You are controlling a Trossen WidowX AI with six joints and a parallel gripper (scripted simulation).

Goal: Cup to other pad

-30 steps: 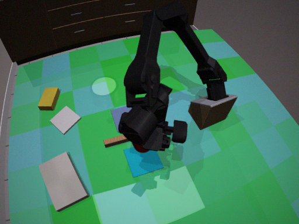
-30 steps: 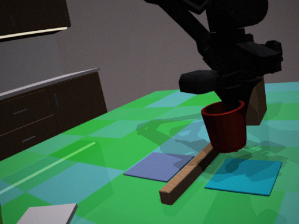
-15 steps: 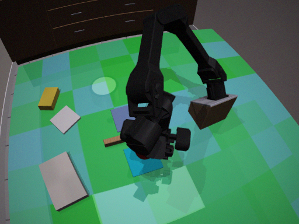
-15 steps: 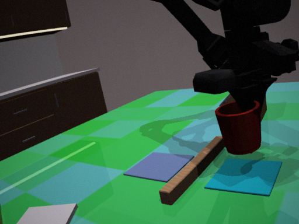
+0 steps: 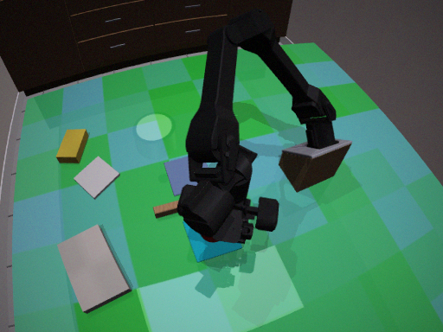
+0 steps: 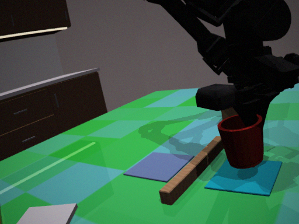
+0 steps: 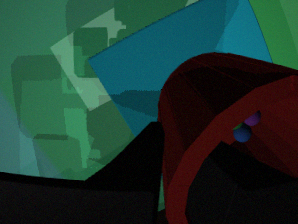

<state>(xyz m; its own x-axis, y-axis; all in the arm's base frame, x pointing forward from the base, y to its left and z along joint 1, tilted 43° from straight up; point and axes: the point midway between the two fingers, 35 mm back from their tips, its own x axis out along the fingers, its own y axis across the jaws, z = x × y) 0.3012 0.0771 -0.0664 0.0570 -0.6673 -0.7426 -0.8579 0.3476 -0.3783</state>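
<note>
Now: the cyan pad 70 mm below my gripper tip, 20 mm to the right of it and 20 mm ahead of it. The rest, counted from my gripper tip: lavender pad 200 mm to the right, 70 mm below, 20 mm ahead; then dark red cup 30 mm ahead, 20 mm to the right; then wooden bar 110 mm to the right, 60 mm below, 20 mm ahead.
</note>
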